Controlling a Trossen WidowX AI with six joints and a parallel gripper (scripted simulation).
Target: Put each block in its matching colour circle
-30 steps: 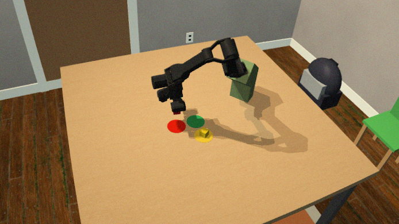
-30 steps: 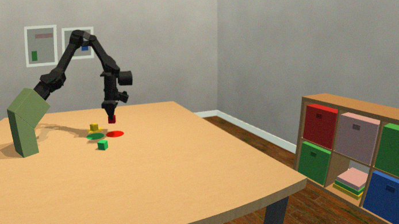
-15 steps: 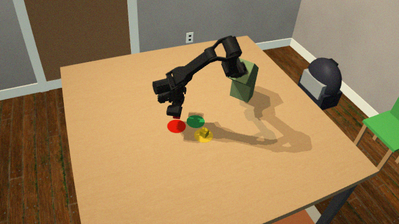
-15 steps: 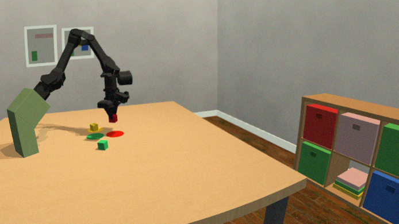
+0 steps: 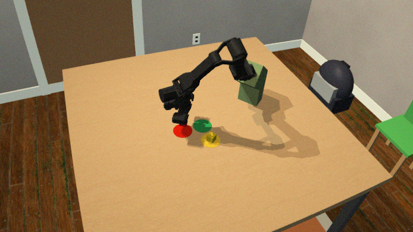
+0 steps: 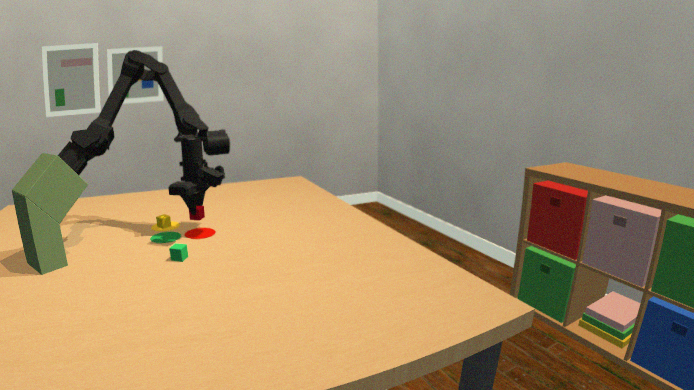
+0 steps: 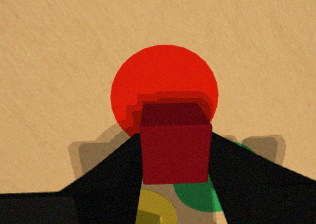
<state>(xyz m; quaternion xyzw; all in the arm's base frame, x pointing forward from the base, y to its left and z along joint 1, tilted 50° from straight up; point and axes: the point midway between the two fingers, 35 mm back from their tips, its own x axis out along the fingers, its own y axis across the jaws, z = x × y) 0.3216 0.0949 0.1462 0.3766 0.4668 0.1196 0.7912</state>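
My hand is 90 mm above the red circle. Also, from my hand: green circle (90 mm below, 90 mm behind, 30 mm to the right); then red block (30 mm below); then yellow block (130 mm behind, 80 mm below, 60 mm to the left).
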